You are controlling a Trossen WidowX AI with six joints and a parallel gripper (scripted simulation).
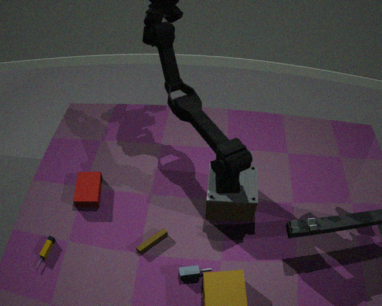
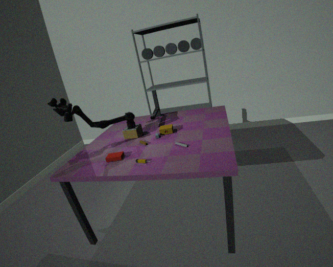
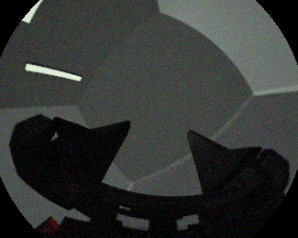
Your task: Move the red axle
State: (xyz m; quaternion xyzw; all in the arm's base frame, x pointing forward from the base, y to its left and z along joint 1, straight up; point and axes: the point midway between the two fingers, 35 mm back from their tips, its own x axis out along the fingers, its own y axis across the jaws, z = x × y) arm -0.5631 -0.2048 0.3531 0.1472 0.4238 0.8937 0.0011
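My gripper tip is now 84 cm short of the grey-blue peg, 44 cm above it and 12 cm to the right of it. From my gripper tip the other things lie so: small yellow screwdriver (81 cm ahead, 44 cm below, 32 cm to the right); red block (57 cm ahead, 43 cm below, 21 cm to the right); brown rod (74 cm ahead, 44 cm below).
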